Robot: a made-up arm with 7 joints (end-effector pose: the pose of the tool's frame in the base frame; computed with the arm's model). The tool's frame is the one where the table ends. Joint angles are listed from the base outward.
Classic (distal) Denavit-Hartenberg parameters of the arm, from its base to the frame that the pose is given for. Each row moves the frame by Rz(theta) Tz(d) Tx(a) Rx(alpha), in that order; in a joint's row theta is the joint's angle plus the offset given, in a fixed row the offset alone. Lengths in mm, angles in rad.
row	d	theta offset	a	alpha
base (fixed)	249	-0.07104	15.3	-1.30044
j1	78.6	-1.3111	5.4	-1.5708
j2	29.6	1.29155	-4	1.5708
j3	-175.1	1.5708	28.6	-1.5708
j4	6	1.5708	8.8	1.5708
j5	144.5	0	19.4	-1.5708
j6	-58	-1.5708	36.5	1.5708
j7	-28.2	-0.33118	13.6	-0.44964
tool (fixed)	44.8	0.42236	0	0
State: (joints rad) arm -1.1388 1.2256 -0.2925 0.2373 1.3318 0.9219 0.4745
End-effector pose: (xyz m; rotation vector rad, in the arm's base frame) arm 0.3022 0.2442 0.3980 1.5815 -0.8873 1.7739
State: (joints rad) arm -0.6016 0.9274 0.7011 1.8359 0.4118 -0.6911 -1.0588
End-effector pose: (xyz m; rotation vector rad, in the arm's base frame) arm 0.1879 0.2881 0.0451 -0.1889 0.9340 -0.1599
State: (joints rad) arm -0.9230 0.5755 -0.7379 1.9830 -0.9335 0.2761 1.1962
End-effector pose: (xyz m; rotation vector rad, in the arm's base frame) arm 0.2181 0.2318 0.0475 0.6951 0.6948 2.1094
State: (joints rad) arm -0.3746 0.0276 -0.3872 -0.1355 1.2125 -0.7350 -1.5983
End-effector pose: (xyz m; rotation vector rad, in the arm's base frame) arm 0.2394 -0.0604 0.0729 1.7176 0.2910 -1.5479
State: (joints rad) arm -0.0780 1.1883 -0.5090 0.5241 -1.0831 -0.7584 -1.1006
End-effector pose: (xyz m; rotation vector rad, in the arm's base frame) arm 0.2091 0.2226 0.0676 -0.0577 0.5839 -0.8105
